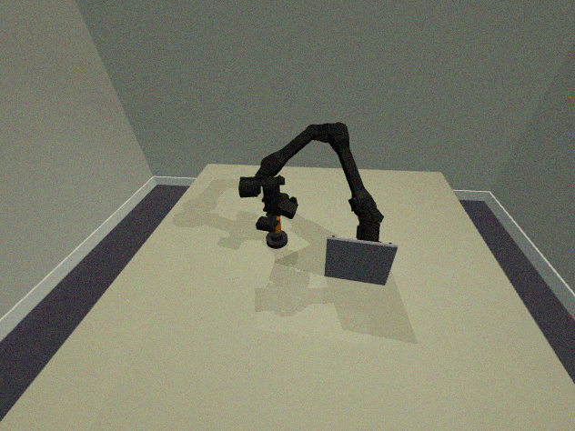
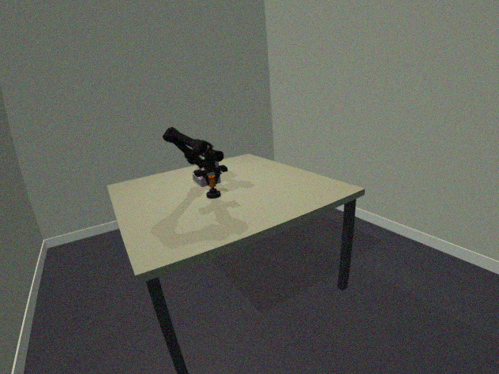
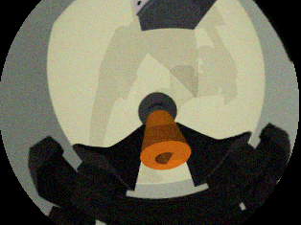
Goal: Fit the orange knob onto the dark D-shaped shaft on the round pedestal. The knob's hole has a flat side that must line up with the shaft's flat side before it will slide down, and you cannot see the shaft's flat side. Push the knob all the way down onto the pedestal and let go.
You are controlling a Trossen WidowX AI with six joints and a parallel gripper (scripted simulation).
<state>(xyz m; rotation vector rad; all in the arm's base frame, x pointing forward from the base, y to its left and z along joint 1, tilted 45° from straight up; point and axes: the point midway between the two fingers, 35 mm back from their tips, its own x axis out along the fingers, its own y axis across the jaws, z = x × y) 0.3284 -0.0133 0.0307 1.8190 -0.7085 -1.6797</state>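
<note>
My gripper tip is now 20 mm below the orange knob. The rest, counted from my gripper tip: round pedestal (40 mm below).
</note>
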